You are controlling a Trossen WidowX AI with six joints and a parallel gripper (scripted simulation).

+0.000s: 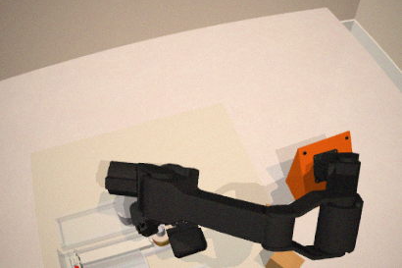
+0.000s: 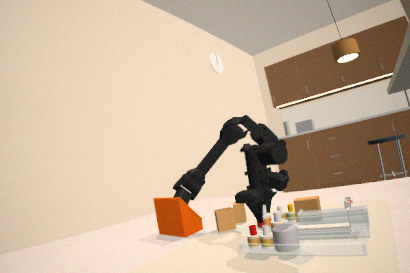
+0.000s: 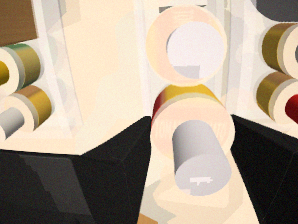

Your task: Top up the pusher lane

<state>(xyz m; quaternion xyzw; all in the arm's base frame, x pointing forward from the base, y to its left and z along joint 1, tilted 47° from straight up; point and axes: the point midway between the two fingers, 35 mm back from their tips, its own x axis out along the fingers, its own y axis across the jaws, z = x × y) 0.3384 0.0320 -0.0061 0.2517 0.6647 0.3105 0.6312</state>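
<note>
My gripper tip is 90 mm short of the grey cylinder, 70 mm to the left of it and 20 mm above it. The rest, counted from my gripper tip: red mark 220 mm ahead, 60 mm to the left, 20 mm above.
</note>
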